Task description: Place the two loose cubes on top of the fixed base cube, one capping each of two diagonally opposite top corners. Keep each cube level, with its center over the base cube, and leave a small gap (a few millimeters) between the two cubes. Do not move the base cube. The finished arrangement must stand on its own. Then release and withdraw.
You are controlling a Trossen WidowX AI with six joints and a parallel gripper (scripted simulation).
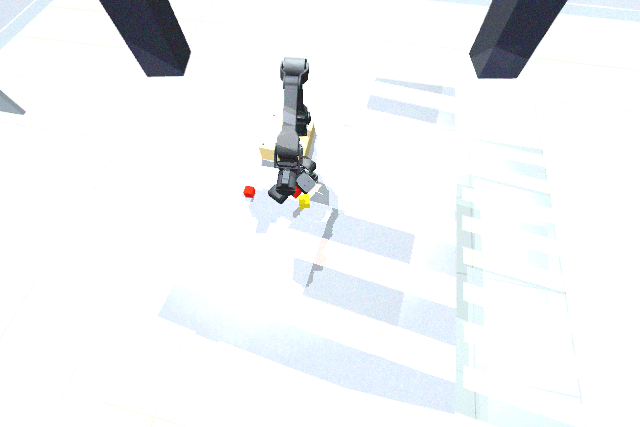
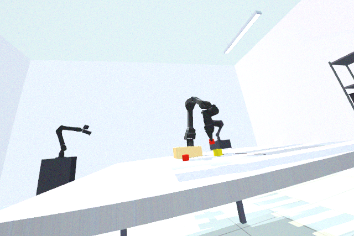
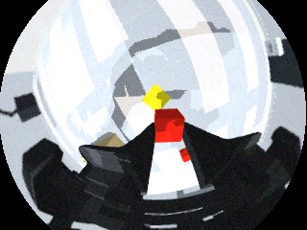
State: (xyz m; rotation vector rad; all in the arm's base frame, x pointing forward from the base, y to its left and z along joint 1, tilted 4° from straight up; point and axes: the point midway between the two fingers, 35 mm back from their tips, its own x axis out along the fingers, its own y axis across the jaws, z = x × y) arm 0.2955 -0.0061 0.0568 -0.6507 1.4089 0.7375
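Now: gripper tip 70 mm above the yellow cube and 30 mm to the right of it.
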